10 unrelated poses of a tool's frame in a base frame.
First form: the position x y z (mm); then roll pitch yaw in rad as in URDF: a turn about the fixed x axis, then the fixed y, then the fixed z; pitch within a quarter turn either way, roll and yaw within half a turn.
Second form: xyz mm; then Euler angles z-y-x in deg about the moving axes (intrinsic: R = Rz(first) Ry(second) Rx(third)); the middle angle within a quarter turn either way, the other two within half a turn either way. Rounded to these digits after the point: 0 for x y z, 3 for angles.
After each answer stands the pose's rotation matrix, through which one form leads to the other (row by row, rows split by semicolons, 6 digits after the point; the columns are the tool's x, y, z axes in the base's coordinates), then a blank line. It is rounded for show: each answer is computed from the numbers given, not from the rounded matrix.
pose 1, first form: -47, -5, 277, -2.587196, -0.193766, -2.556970
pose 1, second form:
-47, -5, 277, -146.504, -11.102, -148.235
-0.818314 -0.553755 0.154004; -0.541557 0.653071 -0.529353; 0.192556 -0.516579 -0.834307

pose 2, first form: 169, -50, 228, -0.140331, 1.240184, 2.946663
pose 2, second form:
169, -50, 228, 168.831, 71.057, -8.040
-0.318474 -0.062003 -0.945902; 0.062879 -0.997043 0.044185; -0.945844 -0.045405 0.321431

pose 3, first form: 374, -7, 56, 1.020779, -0.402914, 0.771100
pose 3, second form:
374, -7, 56, 44.181, -23.085, 58.486
0.659717 -0.604005 0.447159; 0.641116 0.141891 -0.754213; 0.392101 0.784248 0.480845

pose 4, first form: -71, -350, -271, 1.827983, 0.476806, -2.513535
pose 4, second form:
-71, -350, -271, -144.015, 27.319, 104.736
-0.718920 -0.508605 -0.473788; -0.522039 -0.054973 0.851148; -0.458944 0.859243 -0.225991

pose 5, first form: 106, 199, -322, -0.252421, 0.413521, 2.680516
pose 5, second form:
106, 199, -322, 153.582, 23.693, -14.463
-0.820088 -0.340935 -0.459586; 0.407412 -0.911844 -0.050552; -0.401836 -0.228698 0.886693

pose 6, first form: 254, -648, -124, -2.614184, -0.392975, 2.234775
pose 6, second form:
254, -648, -124, 128.043, -22.516, -149.782
-0.569280 0.561759 -0.600289; 0.727515 0.684300 -0.049558; 0.382938 -0.464932 -0.798246

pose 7, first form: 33, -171, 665, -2.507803, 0.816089, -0.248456
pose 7, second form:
33, -171, 665, -14.235, 46.758, -143.687
0.664039 -0.616306 -0.423343; -0.168465 -0.674961 0.718365; -0.728472 -0.405704 -0.552026

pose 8, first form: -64, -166, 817, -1.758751, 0.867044, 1.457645
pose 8, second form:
-64, -166, 817, 83.517, 49.678, -100.769
0.073062 0.101086 -0.992191; 0.642945 -0.765300 -0.030626; -0.762419 -0.635687 -0.120907

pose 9, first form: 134, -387, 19, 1.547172, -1.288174, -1.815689
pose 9, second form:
134, -387, 19, -104.031, -73.807, 88.646
-0.067614 0.255686 -0.964393; -0.270554 0.925687 0.264393; 0.960327 0.278797 0.006588

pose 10, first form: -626, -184, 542, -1.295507, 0.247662, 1.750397
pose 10, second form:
-626, -184, 542, 100.290, 14.190, -74.227
-0.173186 -0.225311 -0.958771; 0.953894 -0.280671 -0.106347; -0.245138 -0.932984 0.263532

